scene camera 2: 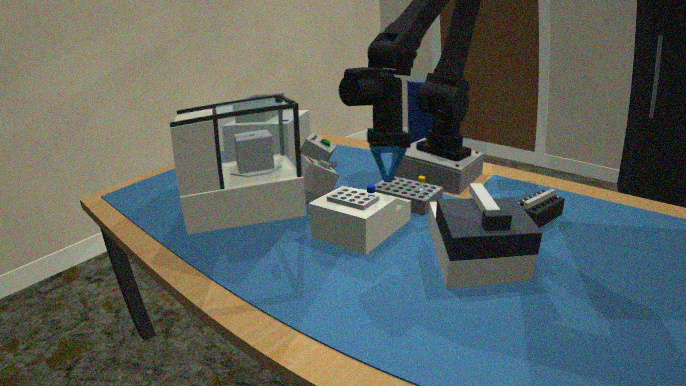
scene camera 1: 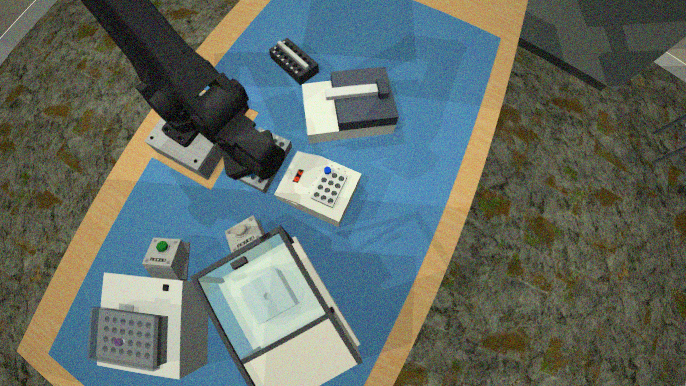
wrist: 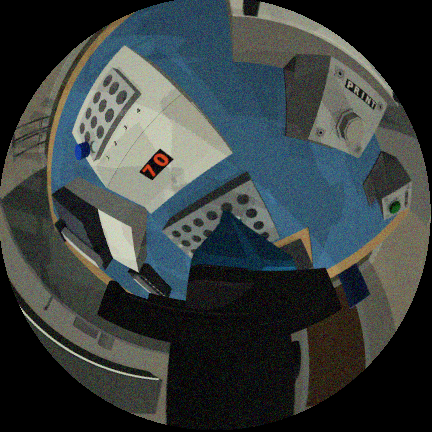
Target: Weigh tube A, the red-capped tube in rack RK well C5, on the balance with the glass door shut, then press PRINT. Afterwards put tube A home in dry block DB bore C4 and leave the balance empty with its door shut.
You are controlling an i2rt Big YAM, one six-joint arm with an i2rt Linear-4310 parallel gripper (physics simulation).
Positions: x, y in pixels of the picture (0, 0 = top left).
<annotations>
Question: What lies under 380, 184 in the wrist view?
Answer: A green-button box.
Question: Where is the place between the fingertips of the gripper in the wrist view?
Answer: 224, 216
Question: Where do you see a balance glass box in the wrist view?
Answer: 254, 39
</annotations>
